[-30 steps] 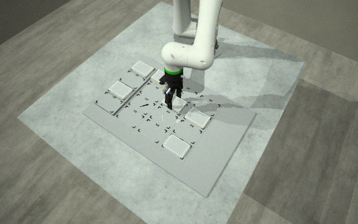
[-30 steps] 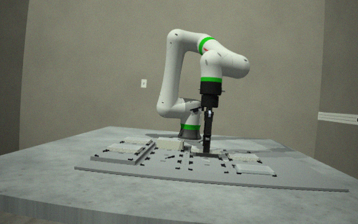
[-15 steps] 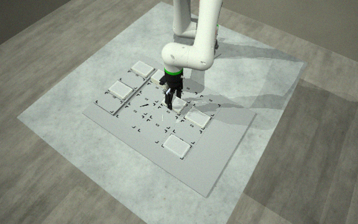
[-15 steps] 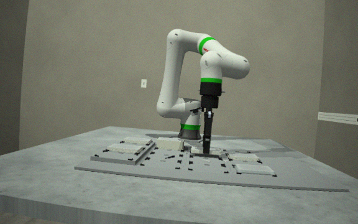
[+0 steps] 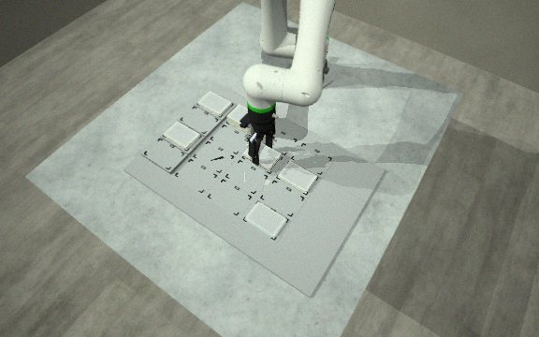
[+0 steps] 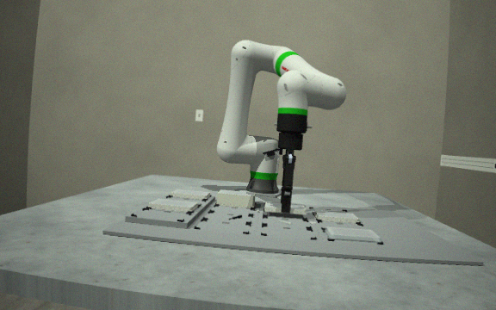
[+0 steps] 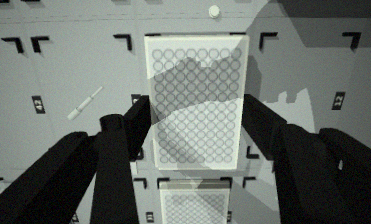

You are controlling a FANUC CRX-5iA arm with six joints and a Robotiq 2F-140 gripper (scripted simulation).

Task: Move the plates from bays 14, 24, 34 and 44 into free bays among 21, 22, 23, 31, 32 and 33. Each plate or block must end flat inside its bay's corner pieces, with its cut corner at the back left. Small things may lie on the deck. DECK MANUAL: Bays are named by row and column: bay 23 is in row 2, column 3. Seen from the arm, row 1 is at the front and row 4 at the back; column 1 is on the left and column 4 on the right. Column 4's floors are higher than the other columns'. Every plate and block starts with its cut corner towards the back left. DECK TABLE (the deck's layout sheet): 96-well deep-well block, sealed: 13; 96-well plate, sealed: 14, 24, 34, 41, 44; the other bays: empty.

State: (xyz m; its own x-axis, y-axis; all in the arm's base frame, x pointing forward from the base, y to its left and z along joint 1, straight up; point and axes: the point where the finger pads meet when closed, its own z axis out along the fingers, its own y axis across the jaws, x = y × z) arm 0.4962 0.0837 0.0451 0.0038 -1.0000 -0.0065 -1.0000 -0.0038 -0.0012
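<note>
Now: the white tip 11 cm ahead of my hand and 4 cm below it. Round my hand: sealed deep-well block 16 cm to the right, 11 cm behind, 2 cm below; plate 21 cm ahead, 16 cm to the left, 4 cm below; thin black stick 14 cm to the right, 11 cm ahead, 4 cm below.
</note>
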